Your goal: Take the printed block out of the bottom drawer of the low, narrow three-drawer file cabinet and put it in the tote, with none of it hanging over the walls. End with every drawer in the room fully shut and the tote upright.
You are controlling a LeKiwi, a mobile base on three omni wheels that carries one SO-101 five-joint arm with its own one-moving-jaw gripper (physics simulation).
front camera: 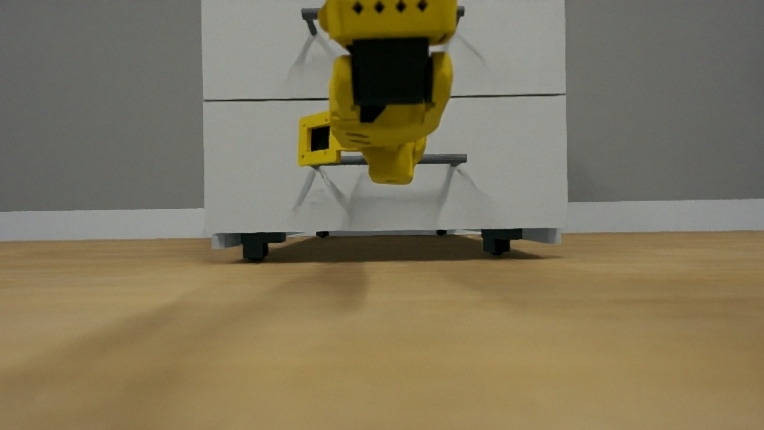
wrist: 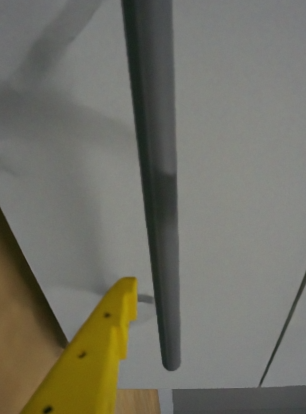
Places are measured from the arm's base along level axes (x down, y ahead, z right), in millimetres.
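Where they show: hand, its tool point: (front camera: pixel 393 164) (wrist: pixel 136 292).
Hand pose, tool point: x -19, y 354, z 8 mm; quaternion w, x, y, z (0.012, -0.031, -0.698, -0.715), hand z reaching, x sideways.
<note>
After its pixels a point has its place.
The white file cabinet's bottom drawer (front camera: pixel 518 176) {x -11, y 403, z 154 mm} (wrist: pixel 240 150) {x -58, y 401, z -15 mm} looks shut, with a thin seam above it. Its grey bar handle (front camera: pixel 444 159) {x -25, y 366, z 62 mm} (wrist: pixel 162 200) {x -27, y 365, z -16 mm} runs lengthwise through the wrist view, which is turned so that the floor lies at left. My gripper (front camera: pixel 392 168) is in front of this handle and hides part of it in the front view. The gripper is open and empty; a single notched yellow jaw (wrist: pixel 102 330) shows in the wrist view, its tip on the floor side of the bar near one end. Whether it touches is unclear. The block and tote do not show.
The middle drawer (front camera: pixel 513 53) {x -153, y 403, z 150 mm} (wrist: pixel 292 355) {x -119, y 403, z 151 mm} is above, with its own handle (front camera: pixel 310 14) {x -178, y 365, z -75 mm} partly behind my arm. Dark casters (front camera: pixel 255 247) {x 71, y 440, z -169 mm} (front camera: pixel 497 243) {x 72, y 460, z 149 mm} stand under the cabinet on the wooden floor (front camera: pixel 374 347) {x 89, y 181, z -5 mm} (wrist: pixel 22 325) {x 89, y 413, z 120 mm}. A grey wall (front camera: pixel 101 106) {x -317, y 972, z -868 mm} with white skirting (front camera: pixel 101 224) {x 44, y 959, z -860 mm} is behind.
</note>
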